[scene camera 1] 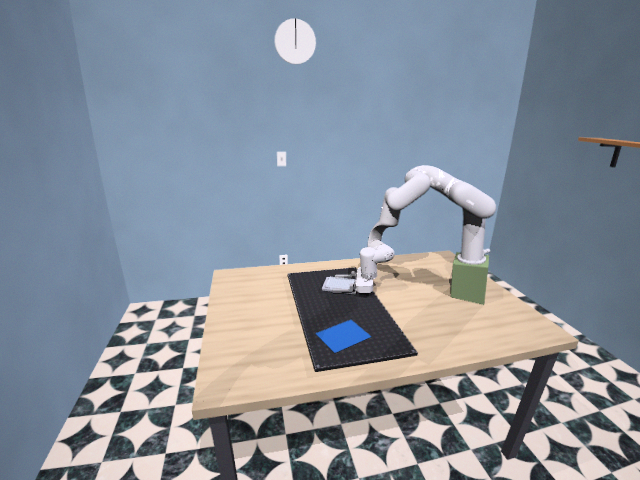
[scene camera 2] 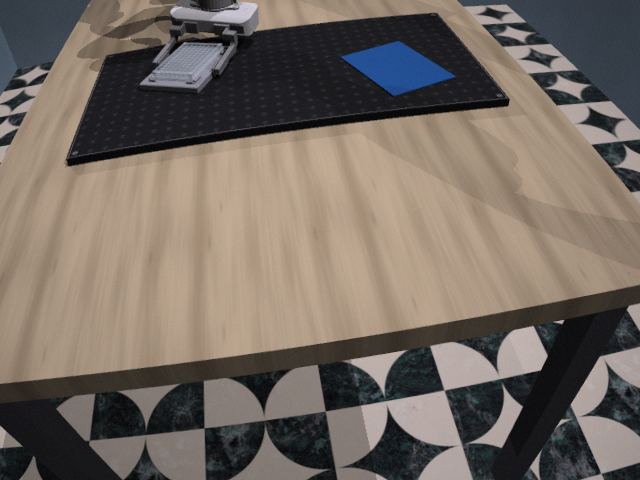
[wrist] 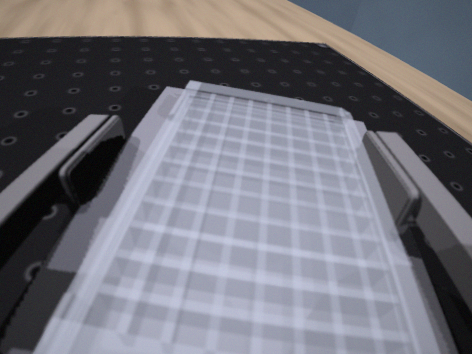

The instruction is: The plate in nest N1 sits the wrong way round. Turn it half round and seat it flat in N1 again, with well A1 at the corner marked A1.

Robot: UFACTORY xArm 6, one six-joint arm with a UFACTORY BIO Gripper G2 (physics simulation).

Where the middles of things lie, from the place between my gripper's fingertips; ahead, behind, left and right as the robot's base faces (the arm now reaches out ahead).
Now: hand 3 cm past the clear well plate (scene camera 2: pixel 189 60) and 1 cm to the right of it. Round my hand: flat blue sheet (scene camera 2: pixel 396 68) (35 cm to the left, 11 cm ahead, 2 cm below); then grey nest (scene camera 2: pixel 171 86) (3 cm behind, 1 cm to the left, 1 cm below).
